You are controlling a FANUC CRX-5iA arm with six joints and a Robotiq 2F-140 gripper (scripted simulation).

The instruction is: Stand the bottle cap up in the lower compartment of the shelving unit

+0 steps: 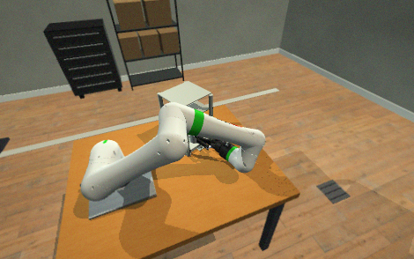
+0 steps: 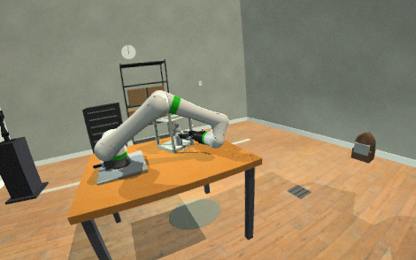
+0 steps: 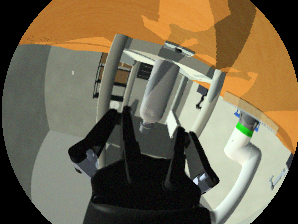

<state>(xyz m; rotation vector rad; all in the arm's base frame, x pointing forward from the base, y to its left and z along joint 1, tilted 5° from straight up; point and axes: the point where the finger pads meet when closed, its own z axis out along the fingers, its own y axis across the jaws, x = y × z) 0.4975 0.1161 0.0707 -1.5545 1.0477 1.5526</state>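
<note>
Right now the pale grey bottle is 5 cm to the left of my hand, 2 cm behind it and 1 cm above it. Also, from my hand: shelving unit 10 cm to the left, 5 cm behind, 5 cm above.
</note>
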